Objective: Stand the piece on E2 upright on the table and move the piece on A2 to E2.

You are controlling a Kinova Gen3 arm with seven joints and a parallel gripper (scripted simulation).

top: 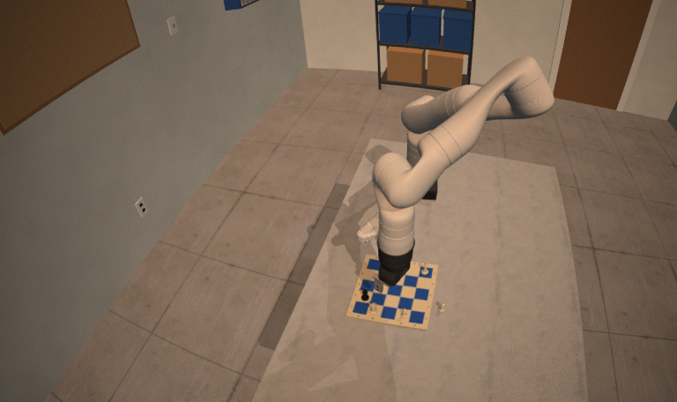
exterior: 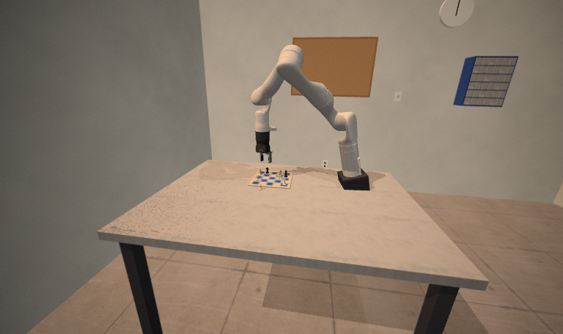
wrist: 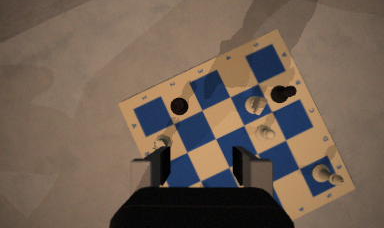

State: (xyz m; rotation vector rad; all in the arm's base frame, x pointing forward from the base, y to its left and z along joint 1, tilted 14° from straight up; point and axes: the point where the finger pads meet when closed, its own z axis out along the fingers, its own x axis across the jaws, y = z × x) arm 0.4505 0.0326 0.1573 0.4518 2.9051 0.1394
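Right now my hand is 4 cm past the chessboard, 1 cm to the right of it and 11 cm above it.
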